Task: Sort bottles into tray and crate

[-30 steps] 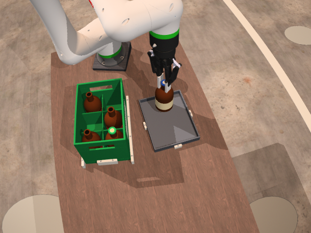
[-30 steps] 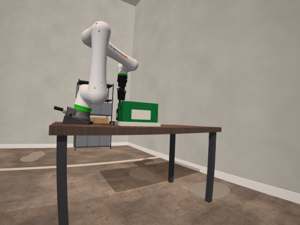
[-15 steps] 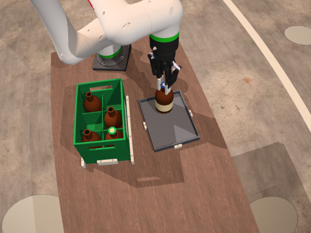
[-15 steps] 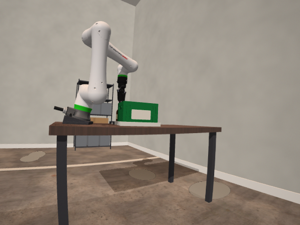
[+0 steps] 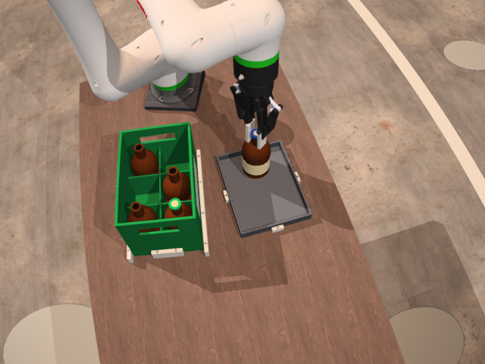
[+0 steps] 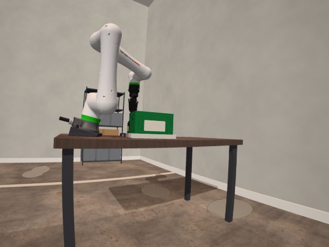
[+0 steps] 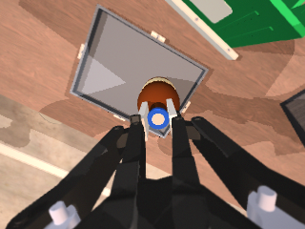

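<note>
Right now the capped brown bottle is 23 cm to the right of my hand, 13 cm ahead of it and 9 cm below it. Also, from my hand: green crate: 26 cm to the right, 9 cm below, 3 cm ahead; grey tray: 16 cm below, 5 cm ahead.
</note>
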